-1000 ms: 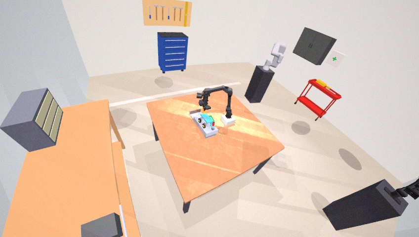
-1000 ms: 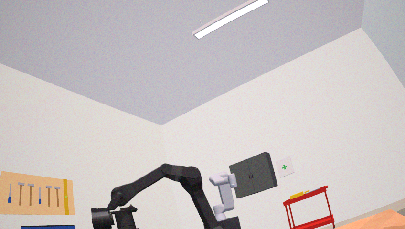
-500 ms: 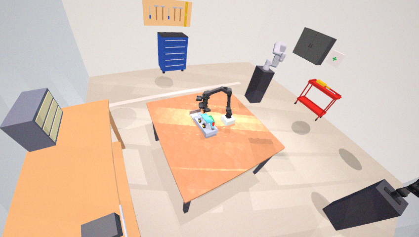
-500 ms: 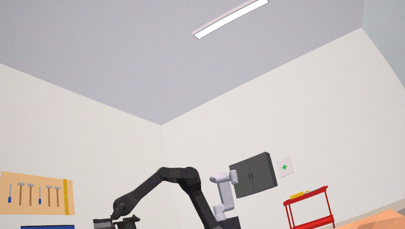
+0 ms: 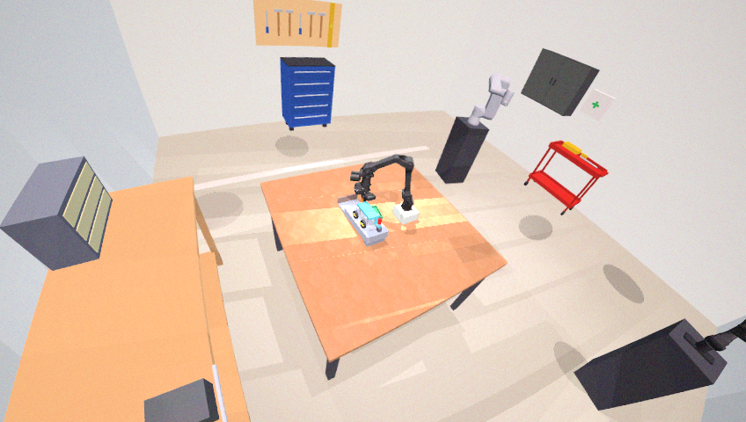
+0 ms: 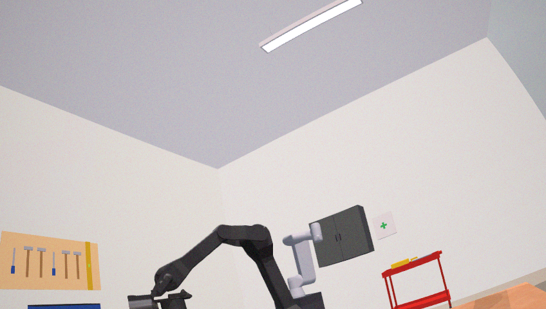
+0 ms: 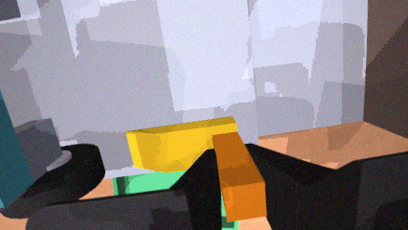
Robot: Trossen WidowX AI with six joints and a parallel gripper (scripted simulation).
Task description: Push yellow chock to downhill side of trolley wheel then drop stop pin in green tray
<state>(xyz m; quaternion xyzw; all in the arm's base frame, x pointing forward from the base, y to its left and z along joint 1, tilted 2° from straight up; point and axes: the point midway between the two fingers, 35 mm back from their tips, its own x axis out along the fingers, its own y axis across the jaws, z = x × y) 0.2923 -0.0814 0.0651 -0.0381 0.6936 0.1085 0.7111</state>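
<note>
Right now the red-headed stop pin is 250 mm to the left of my gripper tip, 40 mm above it and 20 mm behind it. From my gripper tip the other things lie so: green tray (100 mm below, 80 mm behind, 40 mm to the left); yellow chock (20 mm to the left, 10 mm below); grey ramp (150 mm to the left, 40 mm below, 20 mm ahead).
</note>
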